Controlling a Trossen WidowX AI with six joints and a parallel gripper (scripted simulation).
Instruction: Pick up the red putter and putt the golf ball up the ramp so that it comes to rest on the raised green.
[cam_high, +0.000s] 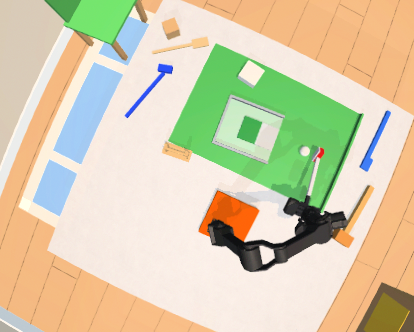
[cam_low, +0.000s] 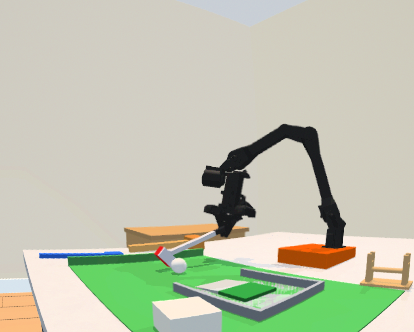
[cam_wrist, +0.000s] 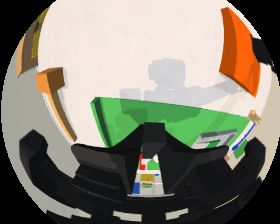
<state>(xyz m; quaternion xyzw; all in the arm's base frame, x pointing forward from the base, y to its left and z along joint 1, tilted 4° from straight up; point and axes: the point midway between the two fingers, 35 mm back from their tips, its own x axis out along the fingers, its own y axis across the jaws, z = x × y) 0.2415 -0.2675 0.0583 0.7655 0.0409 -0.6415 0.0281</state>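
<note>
My gripper tip is now 11 cm short of the red putter, 2 cm to the right of it and 1 cm above it. Round my gripper tip: white golf ball (21 cm ahead, 8 cm to the left, 6 cm below); white block (43 cm to the left, 40 cm ahead, 5 cm below); wooden rack (56 cm to the left, 4 cm below, 4 cm behind).
</note>
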